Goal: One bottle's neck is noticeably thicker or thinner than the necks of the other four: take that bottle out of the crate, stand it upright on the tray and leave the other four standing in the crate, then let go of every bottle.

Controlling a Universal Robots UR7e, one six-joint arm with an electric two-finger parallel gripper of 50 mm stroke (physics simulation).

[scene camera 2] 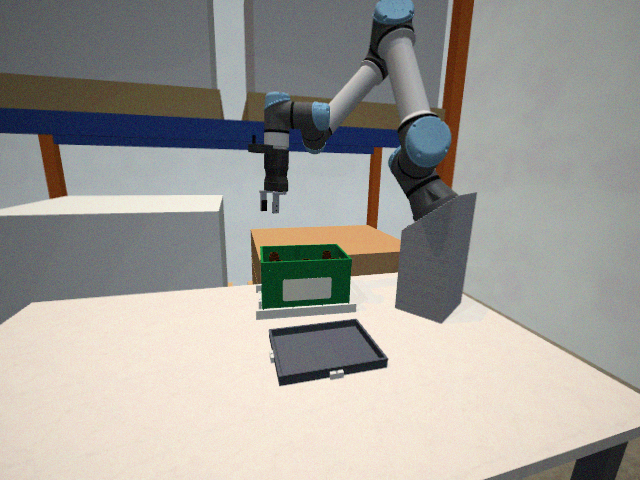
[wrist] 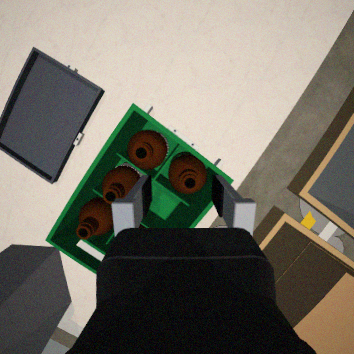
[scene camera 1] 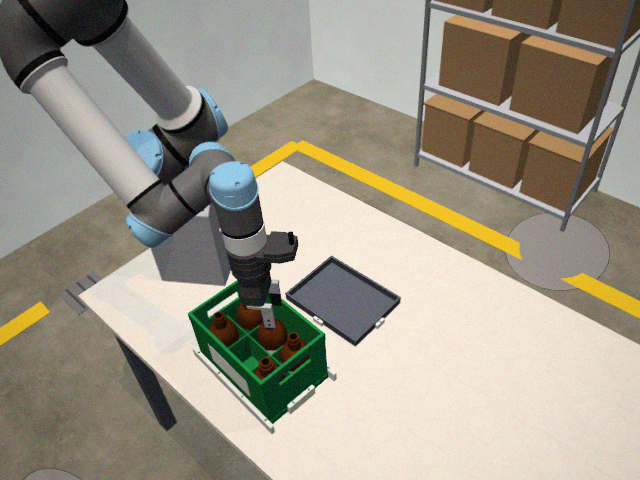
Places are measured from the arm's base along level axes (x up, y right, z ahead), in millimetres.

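Pixels of known places: gripper, between the fingertips: (scene camera 2: 269, 212) (wrist: 181, 187) (scene camera 1: 273, 315); arm's base, origin of its link: (scene camera 2: 437, 212).
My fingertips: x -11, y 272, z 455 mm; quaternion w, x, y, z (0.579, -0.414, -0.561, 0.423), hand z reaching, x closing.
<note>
For each thing: its top centre in the pictures, then the offset to it from my fingertips. "pt": a spot on its surface instead. Level surfaces: height alone.
- green crate, centre of its top: (wrist: 131, 213) (scene camera 1: 254, 323) (scene camera 2: 303, 252) dz -95, dx -131, dy -48 mm
- dark tray, a spot on its surface: (scene camera 2: 325, 351) (scene camera 1: 344, 298) (wrist: 42, 115) pt dz -5, dx -301, dy -333 mm
- table, height of its surface: dx -306 mm
Five brown bottles stand upright in the green crate (scene camera 1: 316, 365) (scene camera 2: 306, 270) (wrist: 90, 172). Three are in the tray-side row: one (scene camera 1: 249, 317) (wrist: 95, 215), a middle one (scene camera 1: 271, 336) (wrist: 121, 181) and one (scene camera 1: 292, 352) (wrist: 148, 149). Two are in the other row: one (scene camera 1: 223, 333) hidden in the wrist view, and one (scene camera 1: 266, 367) (wrist: 186, 170), with the empty compartment between them. I cannot tell which neck differs. My gripper (scene camera 1: 272, 314) (scene camera 2: 269, 205) (wrist: 181, 187) is open and empty, high above the crate. The dark tray (scene camera 1: 343, 299) (scene camera 2: 325, 351) (wrist: 50, 115) is empty.
White stops (scene camera 1: 300, 399) (scene camera 2: 306, 312) edge the crate on the table (scene camera 1: 465, 372) (scene camera 2: 155, 387) (wrist: 225, 50). The grey robot pedestal (scene camera 1: 191, 253) (scene camera 2: 434, 263) (wrist: 30, 285) stands near the crate and tray. The crate's walls and dividers surround the bottles.
</note>
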